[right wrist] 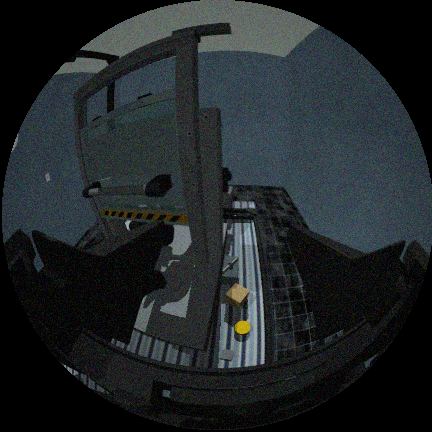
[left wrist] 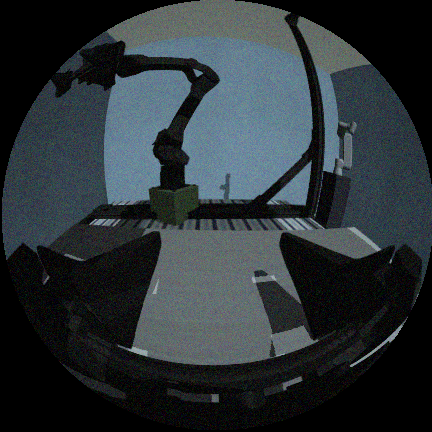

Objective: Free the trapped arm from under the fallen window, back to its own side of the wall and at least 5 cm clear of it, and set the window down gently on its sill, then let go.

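Places are measured from the left arm's base along level axes (x ahead, y left, z up), in millimetres.
Where they show: left gripper, between the fingertips: (left wrist: 221, 239); right gripper, between the fingertips: (right wrist: 228, 229); left arm's base, origin of its link: (right wrist: 222, 188); right arm's base, origin of its link: (left wrist: 172, 186).
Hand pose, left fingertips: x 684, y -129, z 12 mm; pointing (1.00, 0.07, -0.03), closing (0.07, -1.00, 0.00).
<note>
Things, the pixels of their top centre, and the offset from my left fingertips. "pt": a spot on its surface instead.
- window, a spot on its surface: (right wrist: 132, 145) pt 186 mm back, 33 mm left, 314 mm up
- bar handle, a spot on its surface: (right wrist: 120, 190) pt 131 mm back, 23 mm left, 231 mm up
- yellow-black striped lower edge, a spot on its surface: (right wrist: 145, 216) pt 185 mm back, 24 mm left, 129 mm up
- tan block, centre of its top: (right wrist: 237, 292) 139 mm back, 276 mm left, 70 mm down
- yellow disc, centre of its top: (right wrist: 242, 326) 41 mm back, 307 mm left, 103 mm down
- small grey piece, centre of its top: (right wrist: 226, 354) 50 mm ahead, 283 mm left, 117 mm down
The window (right wrist: 132, 145) shows in the right wrist view inside its upright grey frame (right wrist: 187, 125). It has a pale pane, a bar handle (right wrist: 120, 190) with dark ends, and a yellow-black striped lower edge (right wrist: 145, 216). Whether that edge touches the sill is hidden behind a dark finger. My right gripper (right wrist: 228, 229) is open and empty, in front of the window frame. My left gripper (left wrist: 221, 239) is open and empty above the pale table top; the window does not show in the left wrist view. The right arm (left wrist: 185, 107) stands bent above a green block. Contact between an arm and the window cannot be seen.
A tan block (right wrist: 237, 294), a yellow disc (right wrist: 242, 327) and a small grey piece (right wrist: 226, 355) lie on a striped surface right of the frame. A dark upright post (left wrist: 317, 110) with a slanted brace stands beyond the table. The green block (left wrist: 175, 202) is at the far side.
</note>
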